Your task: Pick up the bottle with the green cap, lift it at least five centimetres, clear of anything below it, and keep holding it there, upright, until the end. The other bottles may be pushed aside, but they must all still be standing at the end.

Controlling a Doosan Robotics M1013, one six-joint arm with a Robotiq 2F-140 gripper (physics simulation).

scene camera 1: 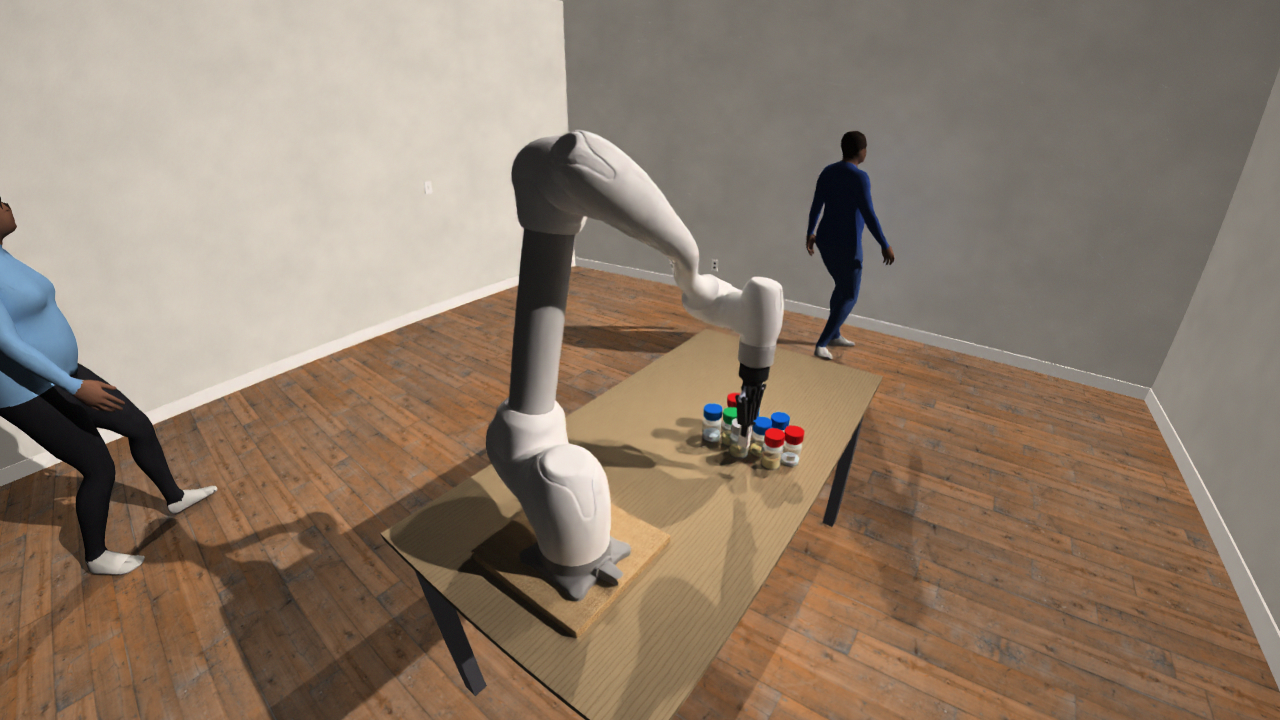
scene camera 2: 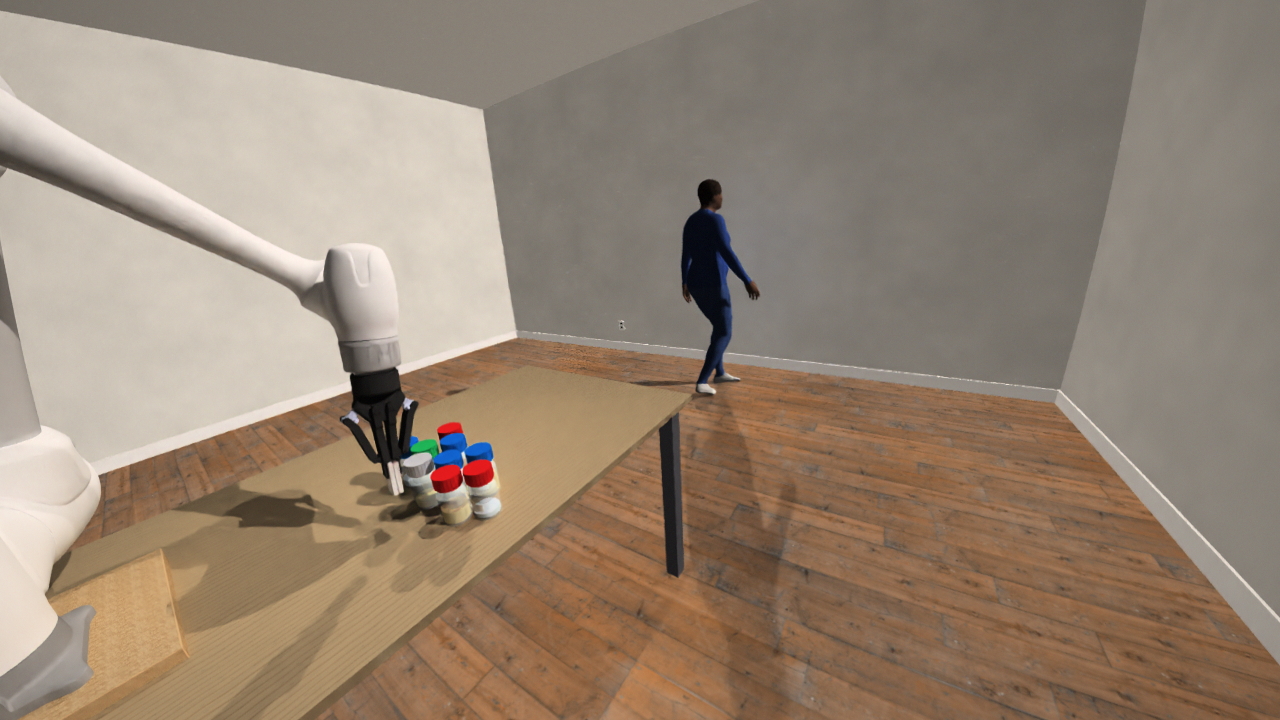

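Seen in the pictures: gripper, fingertip midpoint: (scene camera 1: 743, 445) (scene camera 2: 396, 491); arm's base, origin of the base link: (scene camera 1: 575, 555).
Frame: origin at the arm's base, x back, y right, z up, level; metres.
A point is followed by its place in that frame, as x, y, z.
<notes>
The bottle with the green cap (scene camera 1: 730, 415) {-0.592, 0.050, 0.080} (scene camera 2: 424, 446) {-0.611, 0.053, 0.080} stands upright on the table among the other bottles, its body partly hidden. My gripper (scene camera 1: 745, 445) {-0.507, 0.137, 0.061} (scene camera 2: 395, 487) {-0.507, 0.137, 0.061} points down with its fingers shut together and nothing between them. The fingertips are low, beside the grey-capped bottle (scene camera 2: 418, 466) {-0.564, 0.118, 0.077}, on the robot's side of the group, and apart from the green cap. In the scene camera 1 view the fingers cover part of the group.
Red-capped bottles (scene camera 1: 774, 437) {-0.564, 0.200, 0.080} (scene camera 2: 446, 479) {-0.569, 0.218, 0.079} and blue-capped bottles (scene camera 1: 711, 411) (scene camera 2: 478, 452) stand close around the green-capped one. The bottles that show are upright. The table (scene camera 1: 644, 402) {-0.642, -0.297, -0.026} (scene camera 2: 554, 402) {-1.080, -0.042, -0.025} carries the robot's wooden base board (scene camera 1: 640, 537) {-0.132, 0.078, -0.002} (scene camera 2: 147, 617) {-0.148, 0.012, -0.001}. Two people stand on the floor away from the table.
</notes>
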